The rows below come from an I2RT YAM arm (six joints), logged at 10 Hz.
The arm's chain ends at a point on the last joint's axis. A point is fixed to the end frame.
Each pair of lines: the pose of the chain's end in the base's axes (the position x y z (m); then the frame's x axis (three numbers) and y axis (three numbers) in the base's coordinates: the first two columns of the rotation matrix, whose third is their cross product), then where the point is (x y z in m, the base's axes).
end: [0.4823 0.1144 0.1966 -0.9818 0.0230 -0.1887 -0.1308 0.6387 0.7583]
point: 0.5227 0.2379 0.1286
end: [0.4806 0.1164 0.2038 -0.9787 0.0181 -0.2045 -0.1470 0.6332 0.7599]
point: 0.5213 0.2405 0.1372
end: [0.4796 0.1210 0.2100 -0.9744 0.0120 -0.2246 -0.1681 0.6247 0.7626]
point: 0.5207 0.2461 0.1454
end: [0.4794 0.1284 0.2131 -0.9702 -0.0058 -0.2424 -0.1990 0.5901 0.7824]
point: 0.5181 0.2570 0.1541
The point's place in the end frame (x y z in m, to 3 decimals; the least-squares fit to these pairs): -0.024 0.022 0.143
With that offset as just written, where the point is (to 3 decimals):
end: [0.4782 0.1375 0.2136 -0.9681 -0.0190 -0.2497 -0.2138 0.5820 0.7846]
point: 0.515 0.267 0.156
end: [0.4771 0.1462 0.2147 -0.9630 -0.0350 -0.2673 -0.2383 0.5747 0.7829]
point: 0.513 0.277 0.158
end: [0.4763 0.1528 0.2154 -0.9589 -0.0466 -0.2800 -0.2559 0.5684 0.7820]
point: 0.511 0.284 0.160
